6 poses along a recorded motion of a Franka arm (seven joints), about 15 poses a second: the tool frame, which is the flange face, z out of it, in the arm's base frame.
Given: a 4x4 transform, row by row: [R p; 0 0 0 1], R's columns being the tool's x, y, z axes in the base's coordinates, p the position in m. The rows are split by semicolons.
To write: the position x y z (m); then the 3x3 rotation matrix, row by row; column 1 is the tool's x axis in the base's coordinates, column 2 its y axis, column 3 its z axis. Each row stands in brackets. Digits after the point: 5 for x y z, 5 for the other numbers.
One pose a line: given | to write
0.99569 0.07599 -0.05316 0.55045; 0.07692 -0.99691 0.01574 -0.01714; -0.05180 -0.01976 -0.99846 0.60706; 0 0 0 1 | [0.55045 -0.01714 0.60706], [[0.99569 0.07599 -0.05316], [0.07692 -0.99691 0.01574], [-0.05180 -0.01976 -0.99846]]
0.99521 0.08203 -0.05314 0.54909; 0.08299 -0.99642 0.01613 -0.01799; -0.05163 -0.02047 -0.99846 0.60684; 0 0 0 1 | [0.54909 -0.01799 0.60684], [[0.99521 0.08203 -0.05314], [0.08299 -0.99642 0.01613], [-0.05163 -0.02047 -0.99846]]
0.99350 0.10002 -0.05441 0.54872; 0.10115 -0.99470 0.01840 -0.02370; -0.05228 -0.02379 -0.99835 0.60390; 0 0 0 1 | [0.54872 -0.02370 0.60390], [[0.99350 0.10002 -0.05441], [0.10115 -0.99470 0.01840], [-0.05228 -0.02379 -0.99835]]
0.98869 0.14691 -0.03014 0.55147; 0.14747 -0.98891 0.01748 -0.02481; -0.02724 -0.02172 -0.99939 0.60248; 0 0 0 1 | [0.55147 -0.02481 0.60248], [[0.98869 0.14691 -0.03014], [0.14747 -0.98891 0.01748], [-0.02724 -0.02172 -0.99939]]
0.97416 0.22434 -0.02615 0.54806; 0.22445 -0.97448 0.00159 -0.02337; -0.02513 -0.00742 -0.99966 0.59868; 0 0 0 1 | [0.54806 -0.02337 0.59868], [[0.97416 0.22434 -0.02615], [0.22445 -0.97448 0.00159], [-0.02513 -0.00742 -0.99966]]
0.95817 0.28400 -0.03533 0.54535; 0.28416 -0.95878 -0.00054 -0.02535; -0.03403 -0.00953 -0.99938 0.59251; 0 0 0 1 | [0.54535 -0.02535 0.59251], [[0.95817 0.28400 -0.03533], [0.28416 -0.95878 -0.00054], [-0.03403 -0.00953 -0.99938]]
